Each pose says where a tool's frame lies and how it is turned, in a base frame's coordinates. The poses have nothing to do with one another.
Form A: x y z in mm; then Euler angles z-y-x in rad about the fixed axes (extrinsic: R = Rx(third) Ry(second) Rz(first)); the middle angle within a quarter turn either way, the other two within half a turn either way.
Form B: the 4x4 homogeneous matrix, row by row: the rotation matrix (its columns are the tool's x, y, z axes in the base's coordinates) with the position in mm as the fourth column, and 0 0 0 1 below. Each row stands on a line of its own. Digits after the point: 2 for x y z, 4 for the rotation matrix.
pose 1, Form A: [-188.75 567.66 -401.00 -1.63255 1.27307 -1.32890]
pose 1, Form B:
-0.0181 0.2928 0.9560 -188.75
-0.1818 -0.9412 0.2848 567.66
0.9832 -0.1687 0.0703 -401.00
0 0 0 1

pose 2, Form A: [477.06 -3.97 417.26 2.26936 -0.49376 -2.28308]
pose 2, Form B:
-0.5663 -0.6743 -0.4739 477.06
-0.7312 0.1456 0.6665 -3.97
-0.3804 0.7240 -0.5755 417.26
0 0 0 1

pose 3, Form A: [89.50 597.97 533.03 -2.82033 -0.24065 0.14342]
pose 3, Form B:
-0.9215 0.3067 -0.2383 89.50
-0.2802 -0.9499 -0.1388 597.97
-0.2690 -0.0611 0.9612 533.03
0 0 0 1

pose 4, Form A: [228.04 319.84 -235.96 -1.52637 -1.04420 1.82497]
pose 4, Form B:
0.0223 0.5021 -0.8645 228.04
0.2140 -0.8471 -0.4864 319.84
-0.9766 -0.1742 -0.1264 -235.96
0 0 0 1

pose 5, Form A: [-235.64 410.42 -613.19 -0.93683 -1.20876 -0.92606]
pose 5, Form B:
0.2098 0.2854 -0.9352 -235.64
-0.0415 0.9582 0.2831 410.42
0.9769 -0.0206 0.2129 -613.19
0 0 0 1

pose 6, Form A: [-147.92 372.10 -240.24 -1.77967 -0.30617 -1.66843]
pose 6, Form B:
-0.1977 0.9328 -0.3014 -147.92
0.0332 0.3137 0.9490 372.10
0.9797 0.1776 -0.0929 -240.24
0 0 0 1

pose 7, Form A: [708.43 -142.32 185.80 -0.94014 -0.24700 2.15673]
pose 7, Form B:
0.5718 0.7831 -0.2445 708.43
0.3265 -0.4906 -0.8079 -142.32
-0.7526 0.3821 -0.5362 185.80
0 0 0 1

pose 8, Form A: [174.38 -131.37 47.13 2.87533 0.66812 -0.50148]
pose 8, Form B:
-0.7573 -0.2066 0.6195 174.38
0.5180 -0.7676 0.3774 -131.37
0.3976 0.6067 0.6883 47.13
0 0 0 1

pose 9, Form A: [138.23 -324.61 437.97 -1.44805 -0.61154 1.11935]
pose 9, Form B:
0.1002 0.8126 -0.5741 138.23
-0.4962 -0.4593 -0.7367 -324.61
-0.8624 0.3588 0.3572 437.97
0 0 0 1

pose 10, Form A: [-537.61 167.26 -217.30 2.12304 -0.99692 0.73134]
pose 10, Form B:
-0.2848 -0.4622 -0.8398 -537.61
0.9279 0.0871 -0.3626 167.26
0.2407 -0.8825 0.4041 -217.30
0 0 0 1

